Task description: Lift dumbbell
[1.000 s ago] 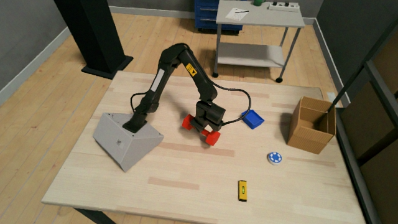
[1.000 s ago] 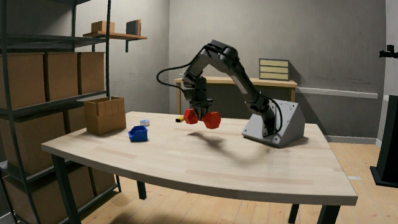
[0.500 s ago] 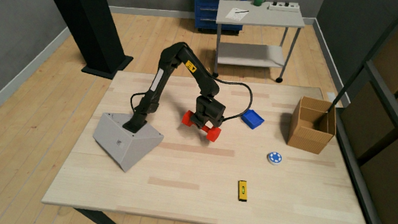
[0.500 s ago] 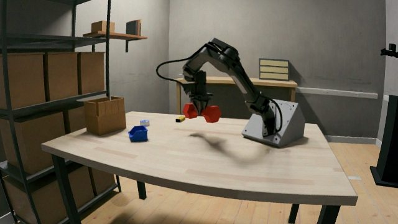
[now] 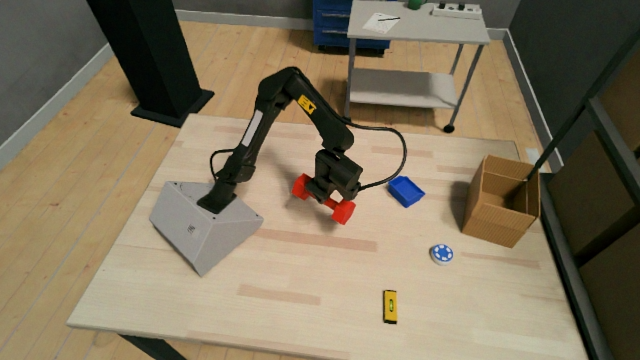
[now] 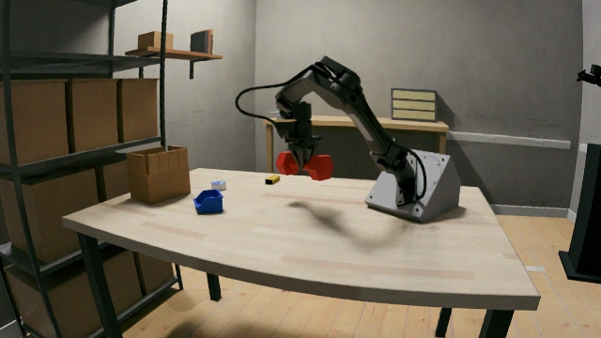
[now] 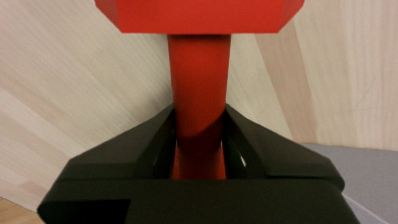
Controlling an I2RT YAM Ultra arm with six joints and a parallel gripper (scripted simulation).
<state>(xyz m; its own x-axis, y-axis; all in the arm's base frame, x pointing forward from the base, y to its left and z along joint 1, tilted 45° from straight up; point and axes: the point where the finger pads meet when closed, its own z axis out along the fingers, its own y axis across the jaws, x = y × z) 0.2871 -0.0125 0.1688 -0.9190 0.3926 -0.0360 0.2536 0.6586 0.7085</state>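
The red dumbbell lies right at my hand. Round my hand: cardboard box: 510 mm ahead, 210 mm to the left, 60 mm below; then blue bin: 230 mm ahead, 200 mm to the left, 110 mm below.
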